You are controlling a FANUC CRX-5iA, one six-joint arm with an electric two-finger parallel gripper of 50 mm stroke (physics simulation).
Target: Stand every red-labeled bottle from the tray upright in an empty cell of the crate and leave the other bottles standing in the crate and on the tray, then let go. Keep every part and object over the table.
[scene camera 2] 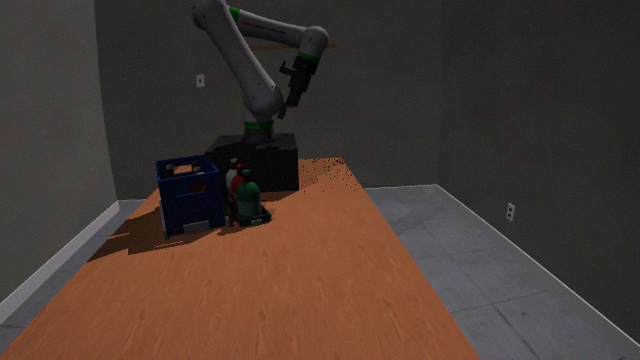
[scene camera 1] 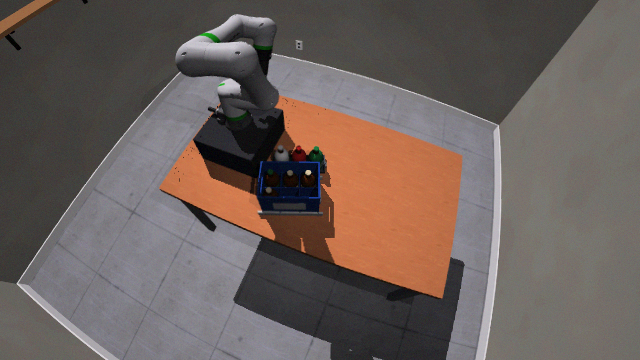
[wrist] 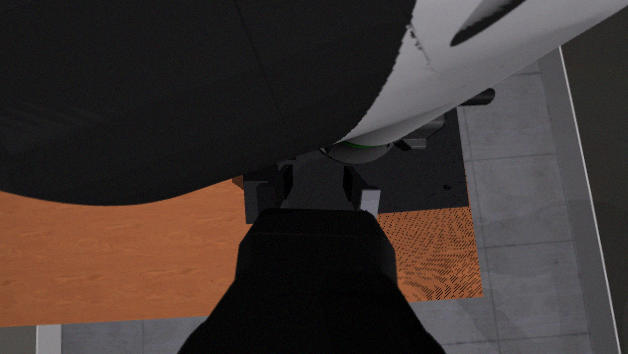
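Pixels of known places: gripper, fingertip midpoint: point(scene camera 2: 280, 117) point(wrist: 318, 175); arm's base, link origin: point(scene camera 2: 259, 140) point(scene camera 1: 238, 120).
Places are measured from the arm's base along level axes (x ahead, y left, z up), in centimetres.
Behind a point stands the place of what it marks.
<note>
The blue crate point(scene camera 1: 265, 204) @(x 34.6, y -33.5, z -6.7 cm) point(scene camera 2: 192, 210) @(x 53.3, y -15.4, z -10.0 cm) stands on the table. Its back row holds three upright brown bottles: one with a green cap point(scene camera 1: 271, 179) @(x 31.8, y -21.9, z -4.5 cm) and two with pale caps point(scene camera 1: 290, 180) @(x 40.1, y -18.6, z -4.5 cm) point(scene camera 1: 308, 180) @(x 47.6, y -15.1, z -4.5 cm). Another brown bottle point(scene camera 1: 269, 191) @(x 35.2, y -29.2, z -0.8 cm) is in the front left cell; the front middle and front right cells look empty. Beside the crate, a white bottle point(scene camera 1: 281, 154) @(x 29.5, y -7.4, z -4.6 cm) point(scene camera 2: 231, 179) @(x 31.9, y -6.9, z -7.3 cm), a red bottle point(scene camera 1: 299, 155) @(x 37.7, y -4.1, z -4.8 cm) point(scene camera 2: 237, 184) @(x 40.0, y -3.3, z -6.6 cm) and a green bottle point(scene camera 1: 316, 156) @(x 45.5, y -1.1, z -4.9 cm) point(scene camera 2: 248, 196) @(x 48.0, y 1.3, z -8.0 cm) stand in a row on the dark tray point(scene camera 2: 267, 217) @(x 47.1, y 6.5, z -15.4 cm). My gripper point(scene camera 2: 282, 111) @(x 6.1, y 9.8, z 10.1 cm) point(wrist: 318, 175) @(x 6.1, y 9.8, z 10.1 cm) is open and empty, high beside the arm, away from the bottles.
The robot's black base block point(scene camera 1: 225, 152) @(x 4.9, y -19.9, z -0.8 cm) point(scene camera 2: 280, 165) @(x 18.5, y 9.7, z -6.5 cm) stands close to the crate and tray on the wooden table point(scene camera 1: 390, 200) @(x 87.7, y -2.0, z -16.9 cm) point(scene camera 2: 280, 280) @(x 80.1, y 11.8, z -16.9 cm). The arm's large link point(wrist: 125, 100) @(x 10.9, y 8.7, z 22.7 cm) fills the upper part of the wrist view, close above the fingers. A table edge shows below there.
</note>
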